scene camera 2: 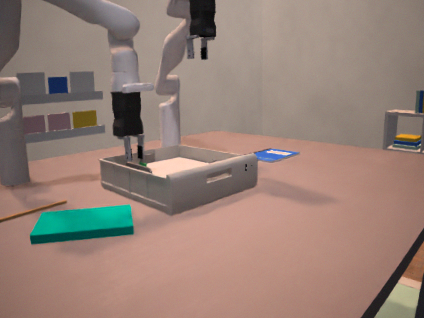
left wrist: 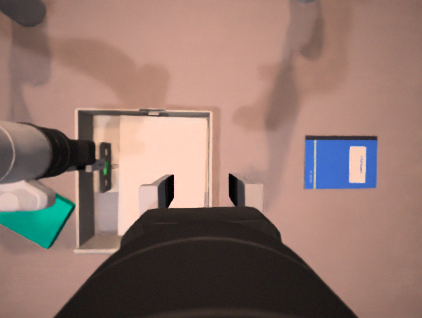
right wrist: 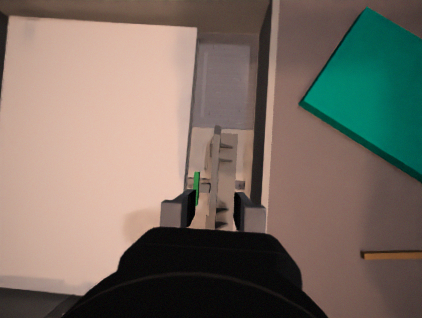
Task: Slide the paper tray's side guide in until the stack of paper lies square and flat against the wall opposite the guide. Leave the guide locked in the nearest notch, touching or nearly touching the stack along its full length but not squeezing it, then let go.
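Frame: origin at the left arm's base, x ahead, y left, z up, level; centimetres.
Seen in the pictures: left gripper, fingertip midpoint: (scene camera 2: 197,59) (left wrist: 201,185); right gripper, fingertip midpoint: (scene camera 2: 135,159) (left wrist: 94,164) (right wrist: 214,203); right arm's base at its link origin: (scene camera 2: 15,181) (left wrist: 28,9).
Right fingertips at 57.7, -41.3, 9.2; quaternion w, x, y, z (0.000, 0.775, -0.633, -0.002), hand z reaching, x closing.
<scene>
Offsets run from my right fingertips to a thing's top centre, as dx, dy, dz.
The grey paper tray {+2.0, +11.3, +0.2} (scene camera 2: 150,192) (left wrist: 100,245) (right wrist: 273,100) holds a white paper stack {+0.6, +14.4, -4.8} (scene camera 2: 177,166) (left wrist: 165,150) (right wrist: 95,150). The side guide {+0.8, +1.3, -1.1} (left wrist: 104,182) (right wrist: 216,157) is an upright grey plate with a green tab {+0.6, +2.2, -1.1} (left wrist: 106,167) (right wrist: 196,180) on its stack side. In the right wrist view, a strip of tray floor shows between guide and stack. My right gripper (scene camera 2: 134,151) (right wrist: 214,203) is partly open and empty, low over the guide, its fingertips to either side of the plate's line; whether they touch it is unclear. My left gripper (scene camera 2: 197,50) (left wrist: 201,185) is open and empty, high above the tray.
A green book {+15.8, -18.6, -7.4} (scene camera 2: 82,223) (left wrist: 42,220) (right wrist: 370,90) lies beside the tray on the guide's side, near a thin wooden stick {-0.3, -27.0, -8.5} (scene camera 2: 35,210) (right wrist: 392,255). A blue booklet {-12.4, +61.6, -8.4} (scene camera 2: 276,155) (left wrist: 332,162) lies beyond the tray's opposite side.
</scene>
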